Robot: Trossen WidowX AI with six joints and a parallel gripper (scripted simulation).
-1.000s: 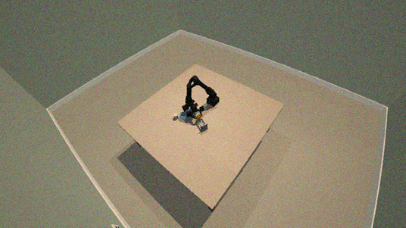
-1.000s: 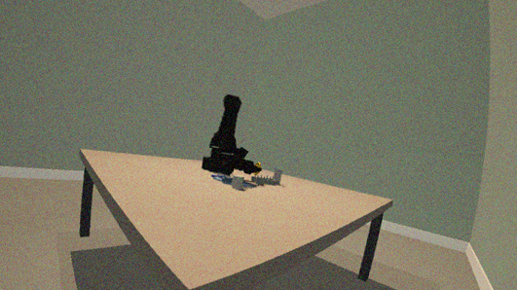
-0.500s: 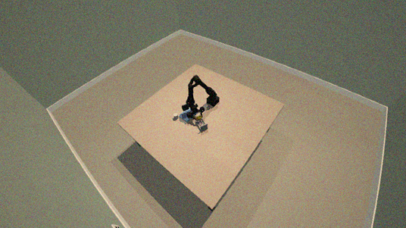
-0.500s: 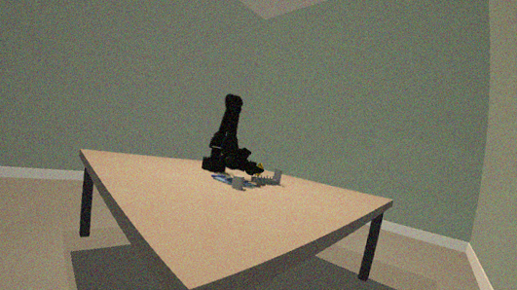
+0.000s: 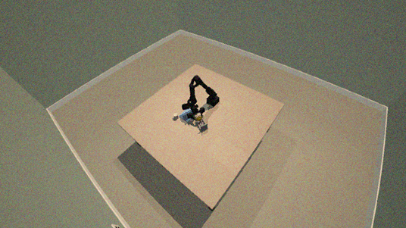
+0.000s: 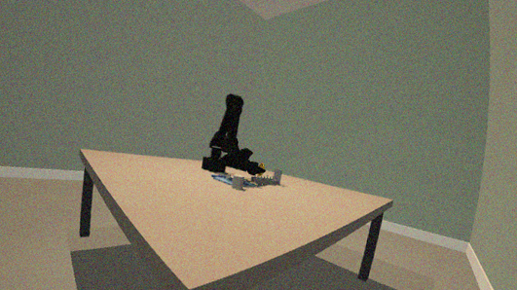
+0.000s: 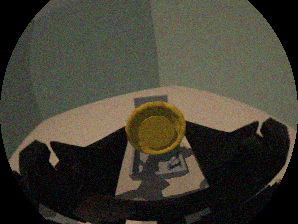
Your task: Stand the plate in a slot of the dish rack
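Right now my gripper tip is 40 mm above the grey dish rack, 30 mm to the right of it and 10 mm short of it. Also, from my gripper tip: blue mat: 170 mm to the right, 60 mm below, 20 mm ahead; white cup: 230 mm to the right, 130 mm ahead, 40 mm below; yellow plate: 10 mm to the right.
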